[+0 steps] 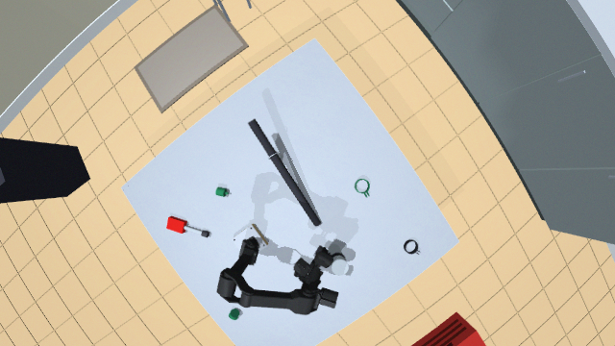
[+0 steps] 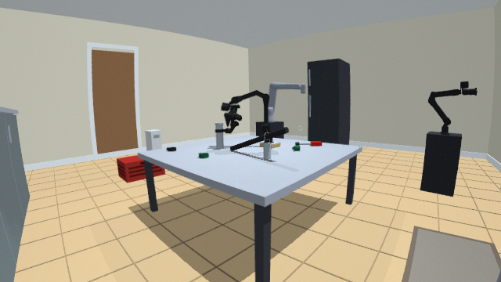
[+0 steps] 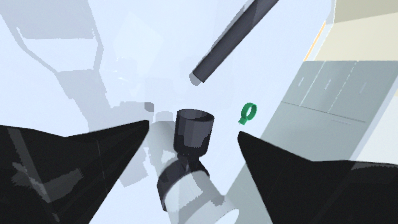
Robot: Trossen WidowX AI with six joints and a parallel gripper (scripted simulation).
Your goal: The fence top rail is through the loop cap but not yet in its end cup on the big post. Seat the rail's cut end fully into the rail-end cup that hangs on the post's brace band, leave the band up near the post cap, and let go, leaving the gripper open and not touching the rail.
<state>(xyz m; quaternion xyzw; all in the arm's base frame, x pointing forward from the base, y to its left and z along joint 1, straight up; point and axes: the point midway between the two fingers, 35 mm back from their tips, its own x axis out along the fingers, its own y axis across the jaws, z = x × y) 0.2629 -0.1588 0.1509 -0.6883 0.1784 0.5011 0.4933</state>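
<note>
Right now the dark rail-end cup is 20 mm ahead of my gripper tip, 20 mm to the right of it and 10 mm below it. Round my gripper tip: black ring band 390 mm ahead, 270 mm to the right, 140 mm below; green ring band 320 mm ahead, 130 mm to the left, 140 mm below; short post 30 mm ahead, 450 mm to the left, 50 mm below.
</note>
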